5 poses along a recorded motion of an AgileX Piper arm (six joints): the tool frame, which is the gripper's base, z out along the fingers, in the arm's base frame.
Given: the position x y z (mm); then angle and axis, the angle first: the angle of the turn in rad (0 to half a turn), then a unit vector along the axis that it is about.
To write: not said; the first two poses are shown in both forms.
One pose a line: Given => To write
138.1, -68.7, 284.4, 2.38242, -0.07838, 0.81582, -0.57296 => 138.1, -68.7, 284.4, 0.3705, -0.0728, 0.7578, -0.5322
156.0, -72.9, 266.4, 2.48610, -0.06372, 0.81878, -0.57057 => 156.0, -72.9, 266.4, 0.3219, -0.0603, 0.7752, -0.5402
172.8, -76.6, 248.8, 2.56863, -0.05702, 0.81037, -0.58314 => 172.8, -76.6, 248.8, 0.2826, -0.0547, 0.7773, -0.5594
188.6, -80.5, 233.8, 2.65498, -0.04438, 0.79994, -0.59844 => 188.6, -80.5, 233.8, 0.2409, -0.0431, 0.7764, -0.5808
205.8, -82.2, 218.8, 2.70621, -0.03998, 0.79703, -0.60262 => 205.8, -82.2, 218.8, 0.2160, -0.0390, 0.7782, -0.5884
